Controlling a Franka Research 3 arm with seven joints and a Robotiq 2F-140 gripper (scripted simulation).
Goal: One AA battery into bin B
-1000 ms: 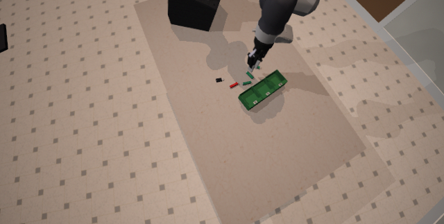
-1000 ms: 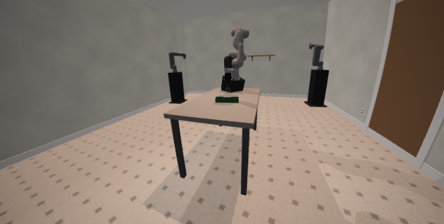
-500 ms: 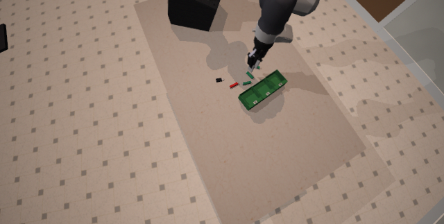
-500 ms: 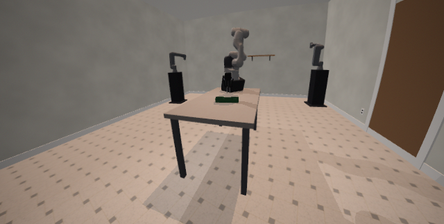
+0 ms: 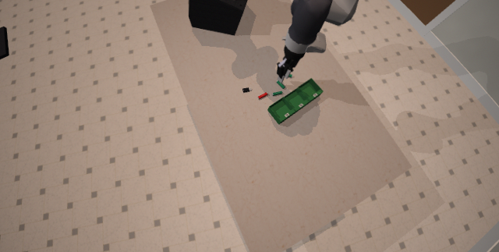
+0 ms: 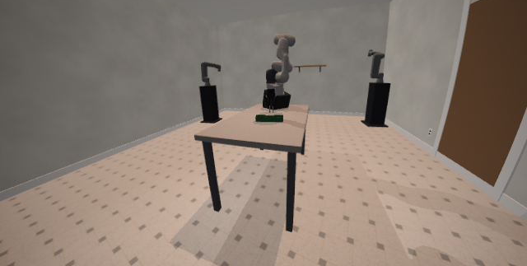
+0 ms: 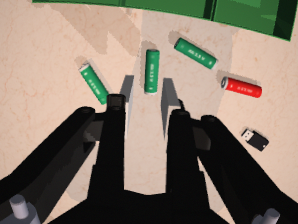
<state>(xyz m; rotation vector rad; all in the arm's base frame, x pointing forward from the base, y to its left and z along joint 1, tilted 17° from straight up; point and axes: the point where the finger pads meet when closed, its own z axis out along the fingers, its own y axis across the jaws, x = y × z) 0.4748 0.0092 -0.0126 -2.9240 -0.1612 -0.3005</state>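
Now: hand 80 mm above the green AA battery. The rest, counted from my hand: black part 150 mm to the right, 80 mm below, 50 mm behind; then red cell 110 mm to the right, 80 mm below, 10 mm ahead; then green bin 110 mm ahead, 60 mm below.
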